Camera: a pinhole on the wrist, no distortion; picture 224 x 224 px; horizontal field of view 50.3 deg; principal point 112.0 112.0 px. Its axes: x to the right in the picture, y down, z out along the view. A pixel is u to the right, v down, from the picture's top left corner.
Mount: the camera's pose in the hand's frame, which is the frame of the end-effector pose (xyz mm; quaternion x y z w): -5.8 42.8 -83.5 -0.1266 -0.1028 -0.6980 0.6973
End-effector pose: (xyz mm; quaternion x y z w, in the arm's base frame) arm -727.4 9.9 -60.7 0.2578 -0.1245 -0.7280 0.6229
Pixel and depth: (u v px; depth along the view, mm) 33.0 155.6 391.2
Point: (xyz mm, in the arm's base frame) -618.8 -156.0 271.2
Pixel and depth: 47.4 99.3 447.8
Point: -632.6 -75.7 346.8
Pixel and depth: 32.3 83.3 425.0
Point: -605.0 -47.0 336.5
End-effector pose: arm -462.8 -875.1 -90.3 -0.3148 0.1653 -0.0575 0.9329
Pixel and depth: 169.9 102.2 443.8
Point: -342.6 -596.0 139.6
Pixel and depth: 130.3 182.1 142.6
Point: -405.7 -791.4 -108.5
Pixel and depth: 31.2 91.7 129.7
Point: -465.5 -757.7 -144.1
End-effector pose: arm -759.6 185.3 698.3 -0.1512 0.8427 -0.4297 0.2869
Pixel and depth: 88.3 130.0 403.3
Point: -616.7 107.6 382.3
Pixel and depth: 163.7 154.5 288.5
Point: -676.4 69.1 520.5
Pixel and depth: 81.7 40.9 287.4
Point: -586.0 211.2 505.7
